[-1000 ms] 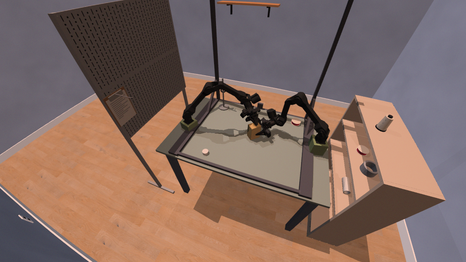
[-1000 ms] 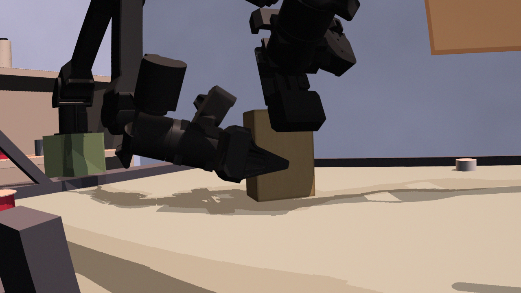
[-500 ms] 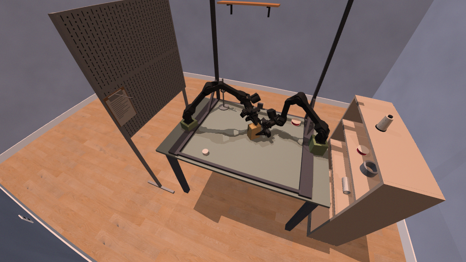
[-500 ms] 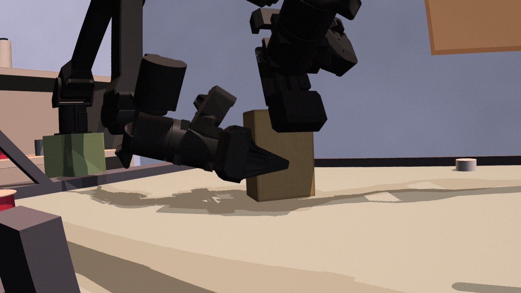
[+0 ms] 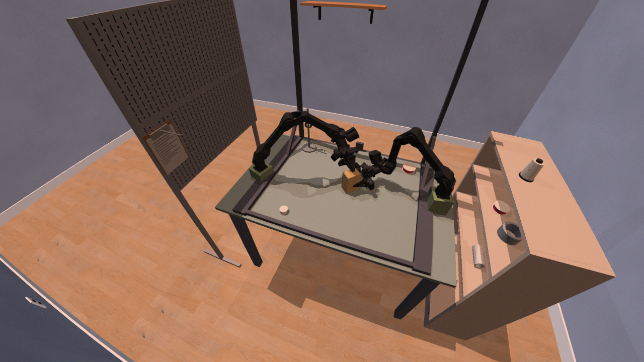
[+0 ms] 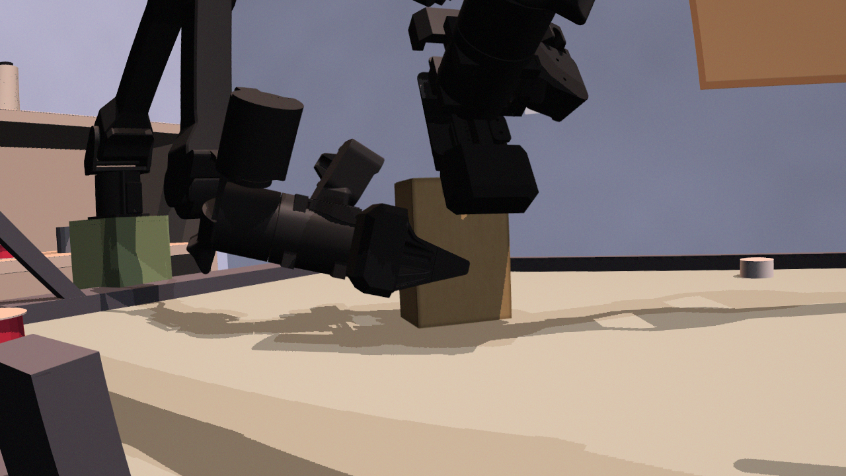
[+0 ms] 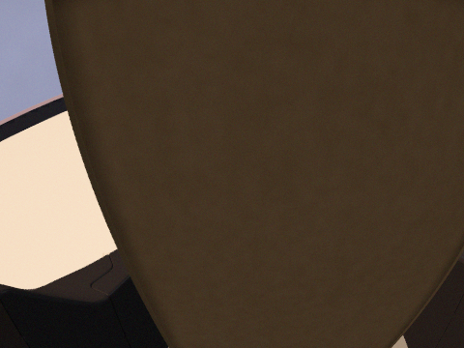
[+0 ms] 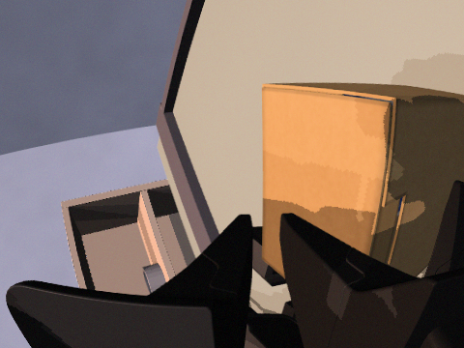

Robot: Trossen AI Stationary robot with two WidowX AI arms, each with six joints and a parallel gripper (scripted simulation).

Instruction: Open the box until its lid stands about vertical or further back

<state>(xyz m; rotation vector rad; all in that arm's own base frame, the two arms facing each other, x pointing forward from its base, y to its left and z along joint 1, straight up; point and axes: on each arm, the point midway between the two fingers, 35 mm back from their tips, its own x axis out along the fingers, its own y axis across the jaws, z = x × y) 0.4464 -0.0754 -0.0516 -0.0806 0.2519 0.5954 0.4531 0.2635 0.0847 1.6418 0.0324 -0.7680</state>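
The brown carton is 2 cm ahead of my left hand, 2 cm to the right of it and 2 cm above it.
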